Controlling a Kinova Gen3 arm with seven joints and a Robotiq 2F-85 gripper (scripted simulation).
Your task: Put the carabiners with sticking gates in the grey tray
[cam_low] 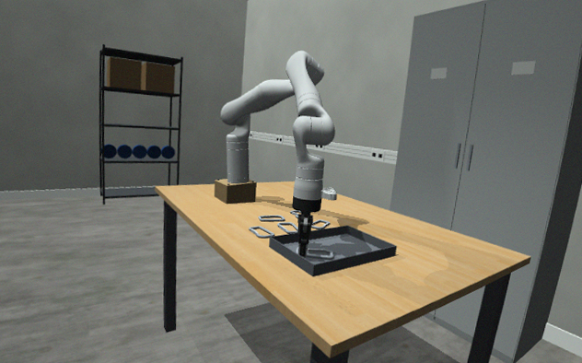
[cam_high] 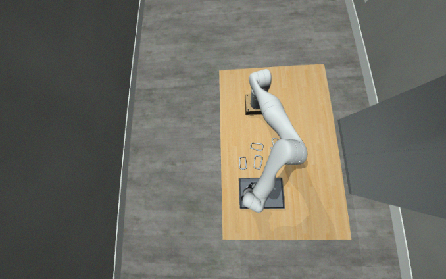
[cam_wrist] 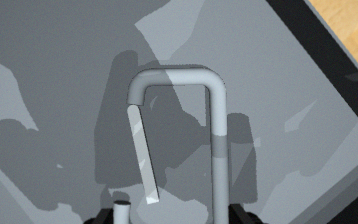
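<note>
Right now the grey tray is 10 mm ahead of my hand, 90 mm to the left of it and 10 mm below it.
</note>
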